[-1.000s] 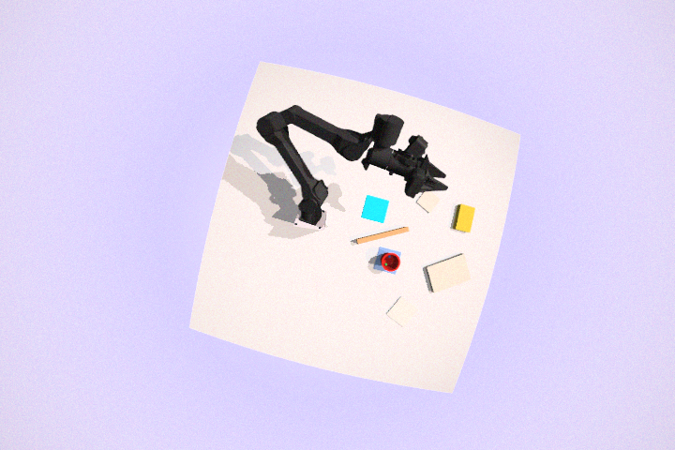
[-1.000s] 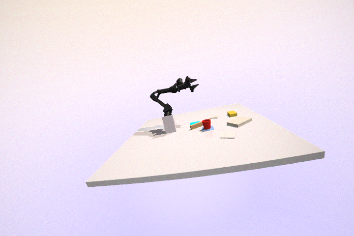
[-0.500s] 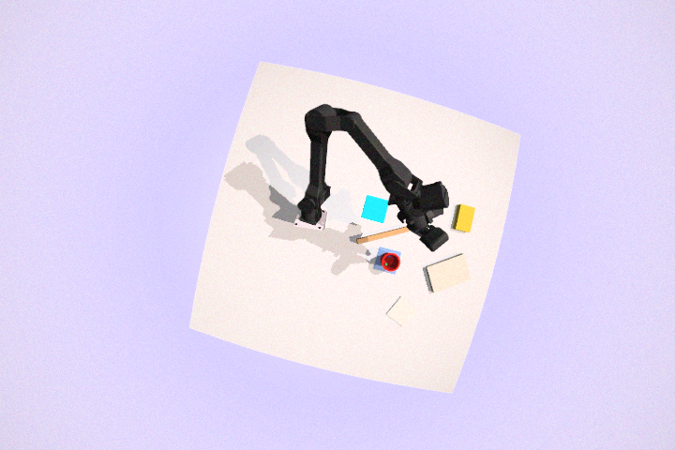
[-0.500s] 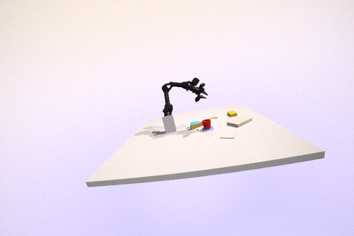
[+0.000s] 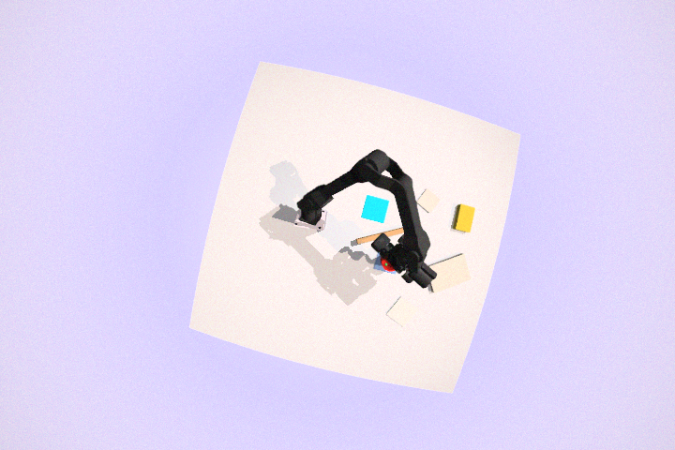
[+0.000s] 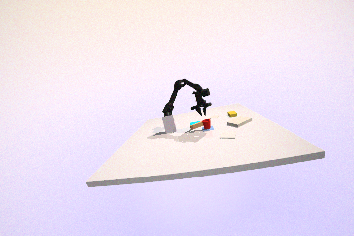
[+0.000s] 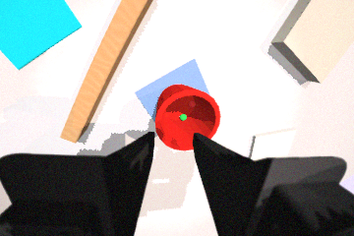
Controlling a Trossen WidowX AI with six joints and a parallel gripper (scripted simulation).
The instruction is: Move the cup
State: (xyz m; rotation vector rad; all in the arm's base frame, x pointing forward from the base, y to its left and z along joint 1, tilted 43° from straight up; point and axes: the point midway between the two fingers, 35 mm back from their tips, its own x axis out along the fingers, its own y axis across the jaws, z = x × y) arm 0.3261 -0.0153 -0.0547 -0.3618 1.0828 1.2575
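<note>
Right now my gripper tip is 2 cm short of the red cup, 2 cm to the left of it and 8 cm above it. From my gripper tip the other things lie so: wooden bar (4 cm behind, 7 cm to the left, 11 cm below); then blue pad (2 cm ahead, 2 cm to the right, 12 cm below); then green marble (2 cm ahead, 4 cm to the right, 10 cm below).
</note>
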